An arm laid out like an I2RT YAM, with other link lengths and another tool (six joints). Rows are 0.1 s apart.
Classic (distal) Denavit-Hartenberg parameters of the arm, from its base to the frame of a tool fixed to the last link. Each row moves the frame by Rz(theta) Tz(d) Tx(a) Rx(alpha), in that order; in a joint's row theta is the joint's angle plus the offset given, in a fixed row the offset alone. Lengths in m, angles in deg.
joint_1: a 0.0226  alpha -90  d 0.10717  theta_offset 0
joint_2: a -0.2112  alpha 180  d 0  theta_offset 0
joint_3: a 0.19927  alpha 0  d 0  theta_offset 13.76
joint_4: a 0.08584  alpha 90  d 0.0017  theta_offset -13.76
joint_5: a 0  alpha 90  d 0.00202  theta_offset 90
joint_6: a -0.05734  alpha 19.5  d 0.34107  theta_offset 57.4
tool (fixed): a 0  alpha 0  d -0.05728  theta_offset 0
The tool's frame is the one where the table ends.
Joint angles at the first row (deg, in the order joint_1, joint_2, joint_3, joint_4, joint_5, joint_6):
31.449 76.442 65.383 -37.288 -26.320 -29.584
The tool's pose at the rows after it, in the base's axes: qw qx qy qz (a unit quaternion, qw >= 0); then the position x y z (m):
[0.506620 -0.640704 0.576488 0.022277 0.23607 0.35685 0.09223]
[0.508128 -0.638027 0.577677 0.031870 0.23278 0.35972 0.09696]
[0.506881 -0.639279 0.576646 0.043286 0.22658 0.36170 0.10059]
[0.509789 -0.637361 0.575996 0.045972 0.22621 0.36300 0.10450]
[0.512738 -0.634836 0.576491 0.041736 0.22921 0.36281 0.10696]
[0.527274 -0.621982 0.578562 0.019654 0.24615 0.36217 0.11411]
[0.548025 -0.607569 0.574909 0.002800 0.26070 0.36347 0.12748]
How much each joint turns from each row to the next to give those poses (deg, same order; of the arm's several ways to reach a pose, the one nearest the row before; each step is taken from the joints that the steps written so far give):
-0.029 -0.025 -0.017 0.006 -0.620 0.417
0.046 -0.055 0.319 -0.193 -0.997 0.637
0.000 0.063 0.627 -0.973 -1.262 0.017
-0.005 -0.162 0.264 -0.013 -0.357 0.261
0.005 -0.231 0.199 0.137 0.443 0.267
-0.001 -0.698 -0.204 2.277 2.324 1.188
0.000 -1.014 -0.298 2.740 1.549 1.026

